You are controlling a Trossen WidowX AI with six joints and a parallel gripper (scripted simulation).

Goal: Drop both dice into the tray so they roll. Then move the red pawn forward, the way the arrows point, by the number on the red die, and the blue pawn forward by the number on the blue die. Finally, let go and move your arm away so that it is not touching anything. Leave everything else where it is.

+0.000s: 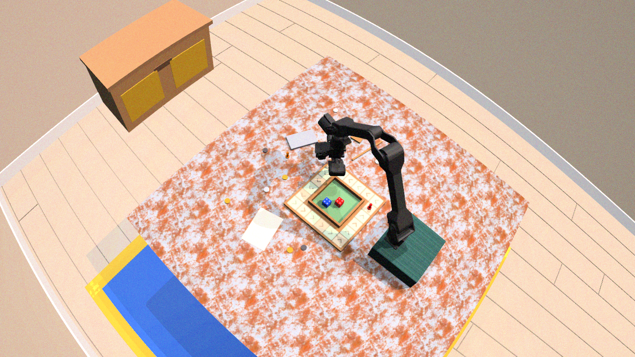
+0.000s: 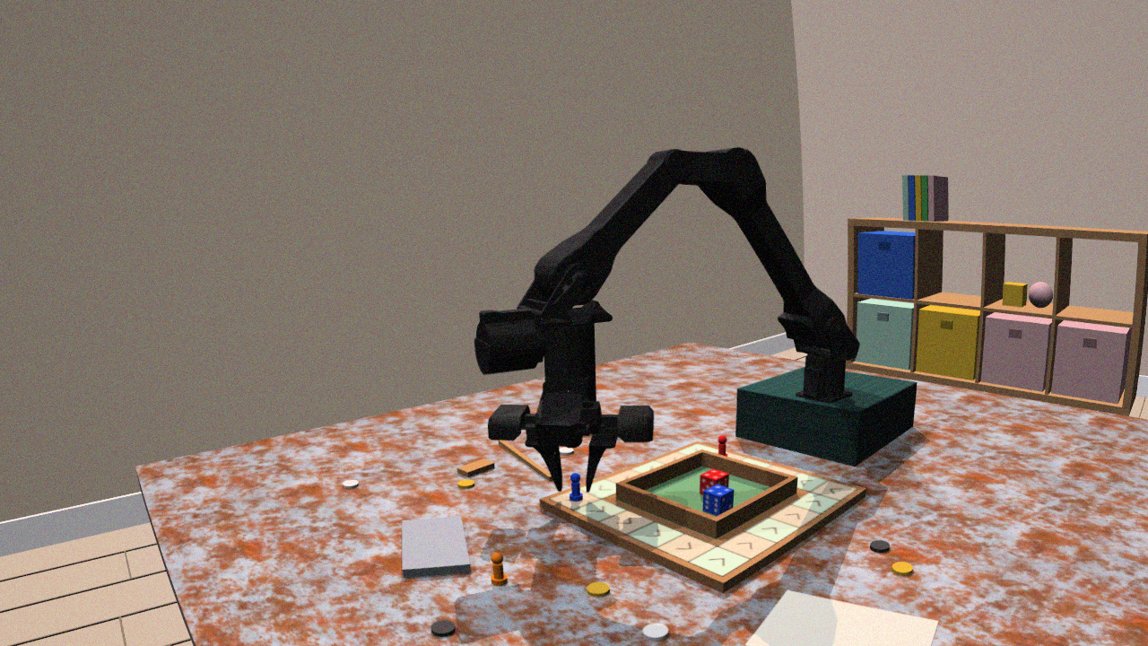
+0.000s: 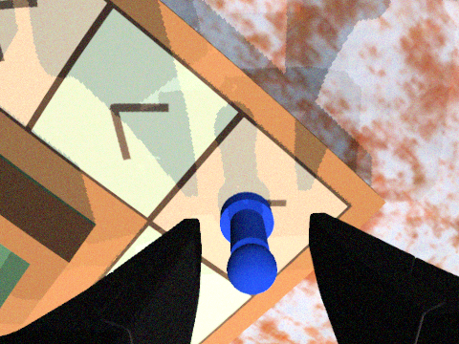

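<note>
The green tray lies 120 mm behind my gripper tip, 100 mm to the left of it and 20 mm below it. Also, from my gripper tip: grey card 190 mm ahead, 20 mm below; stick 40 mm behind, 180 mm to the right, 20 mm below; blue pawn right at my gripper tip.
</note>
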